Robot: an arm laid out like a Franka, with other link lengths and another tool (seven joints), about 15 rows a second.
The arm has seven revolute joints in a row. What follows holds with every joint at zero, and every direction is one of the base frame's.
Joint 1 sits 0.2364 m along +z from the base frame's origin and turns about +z.
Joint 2 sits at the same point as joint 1 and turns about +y.
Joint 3 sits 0.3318 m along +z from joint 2 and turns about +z.
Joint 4 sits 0.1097 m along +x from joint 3 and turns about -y.
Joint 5 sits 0.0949 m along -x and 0.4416 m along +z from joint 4 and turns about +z.
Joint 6 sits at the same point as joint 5 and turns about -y.
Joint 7 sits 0.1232 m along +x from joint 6 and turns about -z.
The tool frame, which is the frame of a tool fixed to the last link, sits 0.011 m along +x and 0.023 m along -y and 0.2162 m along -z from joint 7; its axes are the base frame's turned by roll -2.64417, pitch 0 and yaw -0.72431 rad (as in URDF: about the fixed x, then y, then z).
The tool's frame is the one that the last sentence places.
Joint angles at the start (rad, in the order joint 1, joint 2, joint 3, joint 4, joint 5, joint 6, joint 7):
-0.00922, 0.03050, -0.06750, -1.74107, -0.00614, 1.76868, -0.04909
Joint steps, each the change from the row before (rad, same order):
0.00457, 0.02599, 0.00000, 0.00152, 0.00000, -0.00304, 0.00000
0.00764, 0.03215, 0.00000, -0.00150, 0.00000, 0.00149, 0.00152
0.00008, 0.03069, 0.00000, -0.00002, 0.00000, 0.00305, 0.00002
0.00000, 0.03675, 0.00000, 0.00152, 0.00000, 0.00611, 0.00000
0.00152, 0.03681, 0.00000, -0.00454, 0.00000, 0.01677, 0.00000
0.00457, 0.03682, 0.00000, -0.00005, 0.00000, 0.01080, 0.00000
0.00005, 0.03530, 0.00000, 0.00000, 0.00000, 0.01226, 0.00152
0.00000, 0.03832, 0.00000, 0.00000, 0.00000, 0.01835, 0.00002
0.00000, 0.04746, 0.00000, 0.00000, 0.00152, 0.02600, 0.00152
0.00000, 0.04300, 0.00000, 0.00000, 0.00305, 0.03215, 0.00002
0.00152, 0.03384, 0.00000, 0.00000, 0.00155, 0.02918, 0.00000
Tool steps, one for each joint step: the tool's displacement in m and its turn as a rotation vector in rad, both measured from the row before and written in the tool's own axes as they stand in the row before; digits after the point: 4 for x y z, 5 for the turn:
-0.0002, 0.0046, 0.0177, -0.01854, -0.02009, 0.00549
-0.0008, 0.0051, 0.0237, -0.02196, -0.02362, 0.00557
0.0028, 0.0076, 0.0200, -0.01887, -0.01793, 0.00939
0.0040, 0.0082, 0.0231, -0.02008, -0.01870, 0.00982
0.0040, 0.0080, 0.0258, -0.01737, -0.01621, 0.00668
0.0022, 0.0060, 0.0249, -0.01867, -0.01834, 0.00442
0.0042, 0.0078, 0.0227, -0.01621, -0.01391, 0.00881
0.0052, 0.0078, 0.0244, -0.01444, -0.01242, 0.00627
0.0063, 0.0094, 0.0302, -0.01470, -0.01304, 0.00863
0.0065, 0.0073, 0.0272, -0.00670, -0.00719, 0.00439
0.0048, 0.0048, 0.0215, -0.00375, -0.00312, 0.00015

